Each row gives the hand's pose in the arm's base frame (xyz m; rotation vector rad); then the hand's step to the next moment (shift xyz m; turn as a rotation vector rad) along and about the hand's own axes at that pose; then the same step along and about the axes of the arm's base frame.
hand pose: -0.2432 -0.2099 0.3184 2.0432 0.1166 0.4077
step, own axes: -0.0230 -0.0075 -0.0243 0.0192 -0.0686 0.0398
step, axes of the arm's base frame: -0.0290 0.0182 -0.0014 0.0374 0.0051 -0.0724
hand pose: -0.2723 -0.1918 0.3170 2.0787 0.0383 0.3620
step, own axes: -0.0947 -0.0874 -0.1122 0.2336 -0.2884 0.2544
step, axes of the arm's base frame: -0.1104 0.1226 -0.0444 0.3267 -0.0251 -0.3083
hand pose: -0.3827 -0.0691 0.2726 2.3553 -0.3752 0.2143
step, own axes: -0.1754 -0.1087 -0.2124 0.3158 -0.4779 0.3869
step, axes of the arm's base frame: -0.1396 0.2584 0.0375 0.4726 -0.0028 -0.5045
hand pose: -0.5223 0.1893 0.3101 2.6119 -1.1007 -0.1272
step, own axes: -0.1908 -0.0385 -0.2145 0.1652 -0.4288 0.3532
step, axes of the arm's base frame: -0.0653 0.2130 0.1851 0.3399 0.0800 -0.4626
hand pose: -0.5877 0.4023 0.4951 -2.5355 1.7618 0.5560
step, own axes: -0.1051 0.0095 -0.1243 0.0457 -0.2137 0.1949
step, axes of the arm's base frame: -0.0055 0.0666 0.1487 0.1528 0.0769 -0.2376
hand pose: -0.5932 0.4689 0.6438 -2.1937 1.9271 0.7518
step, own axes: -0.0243 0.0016 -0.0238 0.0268 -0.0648 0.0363
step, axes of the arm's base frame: 0.0036 0.0117 0.0318 0.0535 0.0024 -0.0580
